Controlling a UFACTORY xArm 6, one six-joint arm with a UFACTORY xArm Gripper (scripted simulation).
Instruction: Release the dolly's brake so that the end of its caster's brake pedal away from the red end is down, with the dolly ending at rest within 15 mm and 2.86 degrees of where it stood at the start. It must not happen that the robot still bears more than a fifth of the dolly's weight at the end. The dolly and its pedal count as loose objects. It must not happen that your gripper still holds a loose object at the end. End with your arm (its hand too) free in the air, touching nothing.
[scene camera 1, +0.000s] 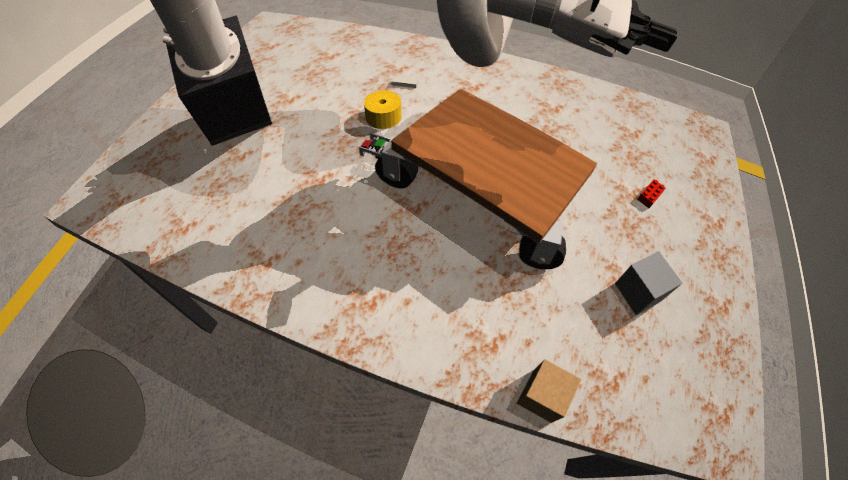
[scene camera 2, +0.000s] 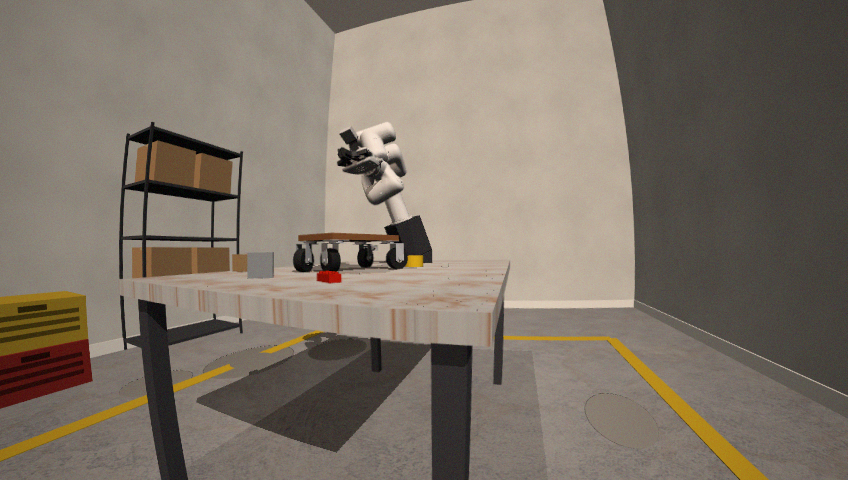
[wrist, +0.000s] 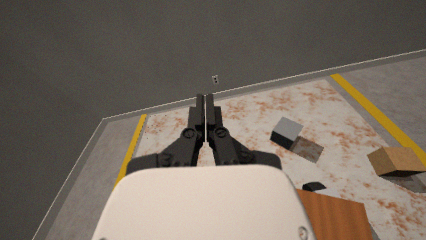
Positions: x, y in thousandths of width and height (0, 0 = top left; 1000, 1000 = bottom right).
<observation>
my gripper: scene camera 1 793, 86; scene camera 2 402, 318; wrist 482, 435
</observation>
